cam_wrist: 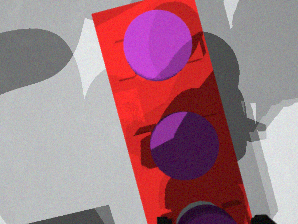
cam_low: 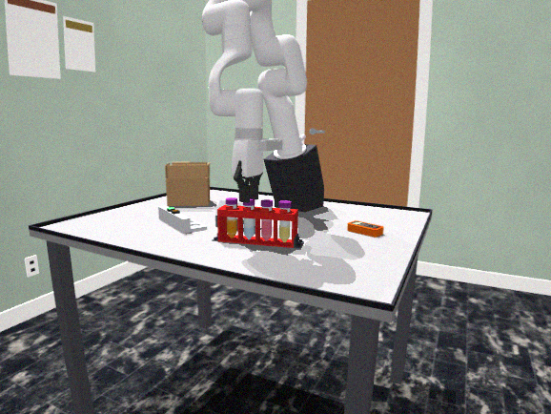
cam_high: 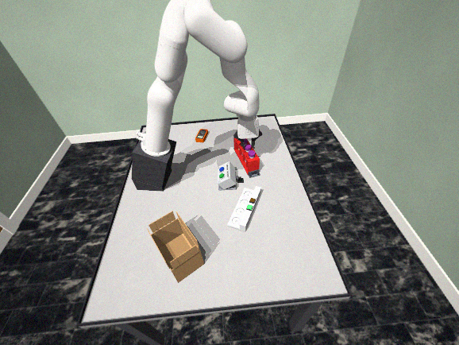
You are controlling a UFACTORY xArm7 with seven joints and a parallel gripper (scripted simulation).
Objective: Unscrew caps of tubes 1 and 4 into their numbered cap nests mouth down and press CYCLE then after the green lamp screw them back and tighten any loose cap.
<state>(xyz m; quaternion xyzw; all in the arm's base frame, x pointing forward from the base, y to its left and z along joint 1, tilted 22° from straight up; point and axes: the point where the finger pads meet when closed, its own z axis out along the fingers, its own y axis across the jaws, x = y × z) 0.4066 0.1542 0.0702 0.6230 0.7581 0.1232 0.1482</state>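
My hand is 110 mm past the green key, 160 mm to the left of it and 70 mm above it. From my hand the other things lie so: blue key (120 mm behind, 120 mm to the right, 70 mm below); then grey key housing (100 mm behind, 140 mm to the right, 80 mm below); then orange device (300 mm behind, 220 mm to the left, 120 mm below).
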